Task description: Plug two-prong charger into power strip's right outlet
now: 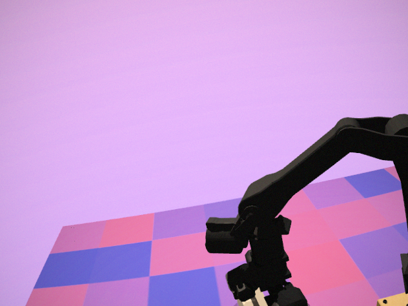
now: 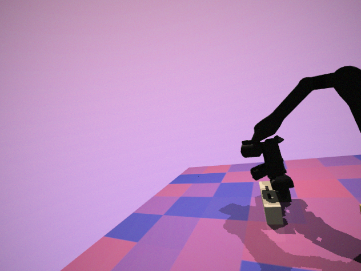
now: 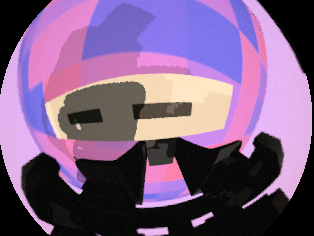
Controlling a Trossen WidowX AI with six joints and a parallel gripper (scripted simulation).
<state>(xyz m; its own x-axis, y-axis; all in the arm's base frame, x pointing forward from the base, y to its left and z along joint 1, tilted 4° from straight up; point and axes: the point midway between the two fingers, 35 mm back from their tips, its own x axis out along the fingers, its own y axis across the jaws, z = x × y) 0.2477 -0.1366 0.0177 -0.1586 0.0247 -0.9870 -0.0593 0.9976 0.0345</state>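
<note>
Now: the charger 2 cm ahead of my gripper tip and 1 cm above it.
</note>
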